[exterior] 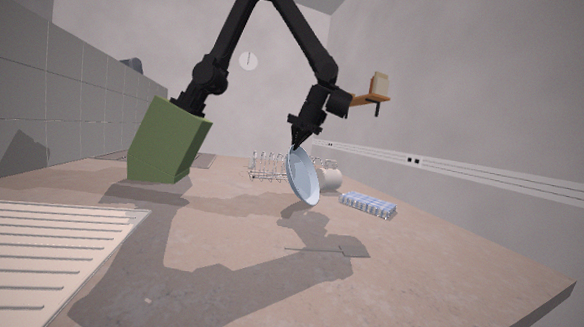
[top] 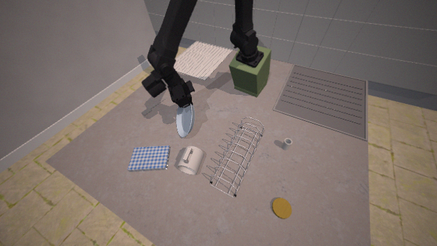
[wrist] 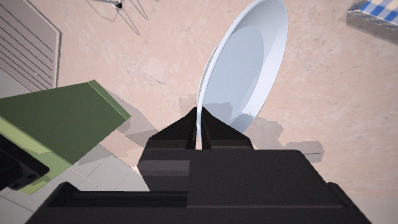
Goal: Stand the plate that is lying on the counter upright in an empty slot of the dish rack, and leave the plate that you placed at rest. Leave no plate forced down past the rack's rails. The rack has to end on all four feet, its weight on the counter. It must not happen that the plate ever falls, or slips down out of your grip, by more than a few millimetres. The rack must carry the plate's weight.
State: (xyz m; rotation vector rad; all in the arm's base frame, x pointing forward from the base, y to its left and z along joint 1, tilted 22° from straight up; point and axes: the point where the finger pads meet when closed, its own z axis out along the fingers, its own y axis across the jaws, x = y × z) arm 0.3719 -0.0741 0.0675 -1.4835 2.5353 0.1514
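My hand is 3 cm short of the pale blue plate, 2 cm to the left of it and 8 cm above it. Also, from my hand: grey drain mat 63 cm behind, 45 cm to the left, 16 cm below; then disc 9 cm ahead, 53 cm to the left, 15 cm below; then small white cup 16 cm behind, 43 cm to the left, 15 cm below.
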